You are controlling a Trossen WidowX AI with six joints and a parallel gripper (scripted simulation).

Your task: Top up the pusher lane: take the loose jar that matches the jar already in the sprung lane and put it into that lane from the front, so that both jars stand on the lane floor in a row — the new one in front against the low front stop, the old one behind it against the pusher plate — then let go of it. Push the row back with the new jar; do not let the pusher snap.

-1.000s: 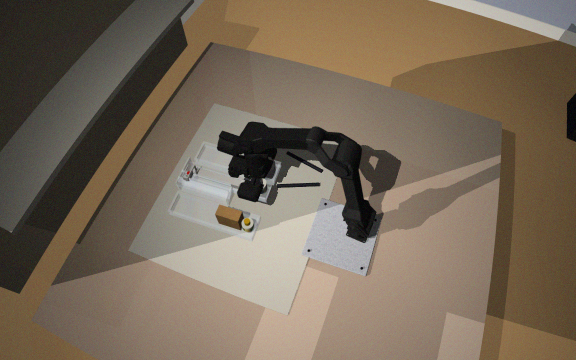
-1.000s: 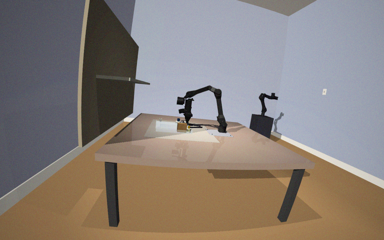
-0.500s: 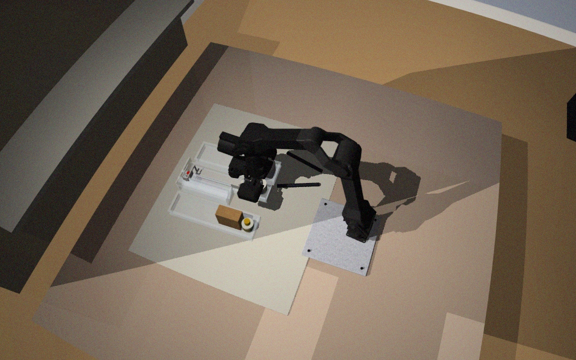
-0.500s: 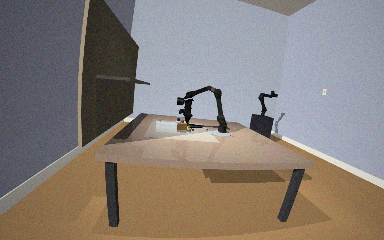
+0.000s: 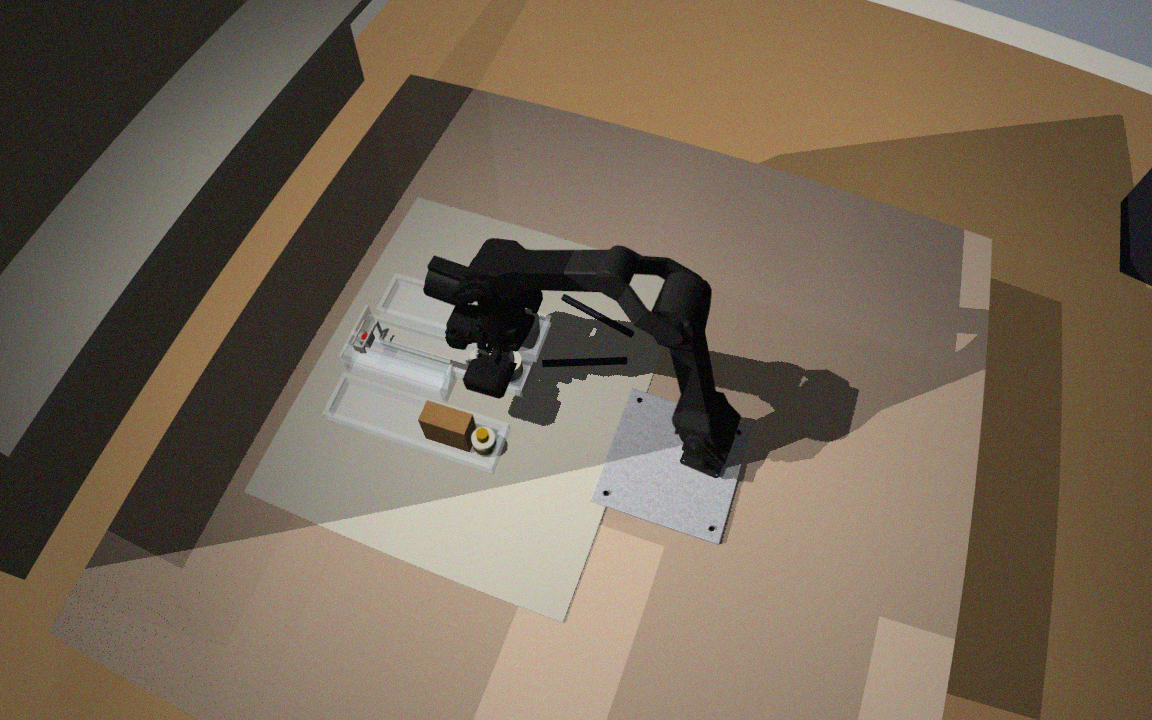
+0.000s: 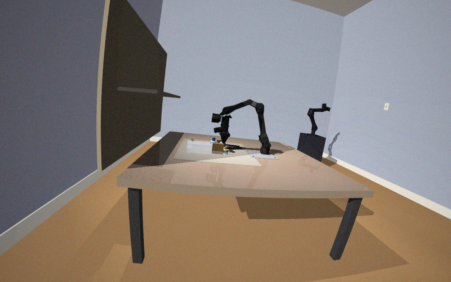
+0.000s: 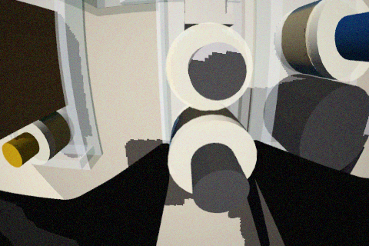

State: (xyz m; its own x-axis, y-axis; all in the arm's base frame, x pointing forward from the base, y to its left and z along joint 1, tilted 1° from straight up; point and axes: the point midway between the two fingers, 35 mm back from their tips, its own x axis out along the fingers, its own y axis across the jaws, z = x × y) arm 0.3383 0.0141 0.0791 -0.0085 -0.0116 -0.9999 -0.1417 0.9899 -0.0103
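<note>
The brown box lies 13 cm to the left of my gripper tip, 3 cm ahead of it and 1 cm below it.
</note>
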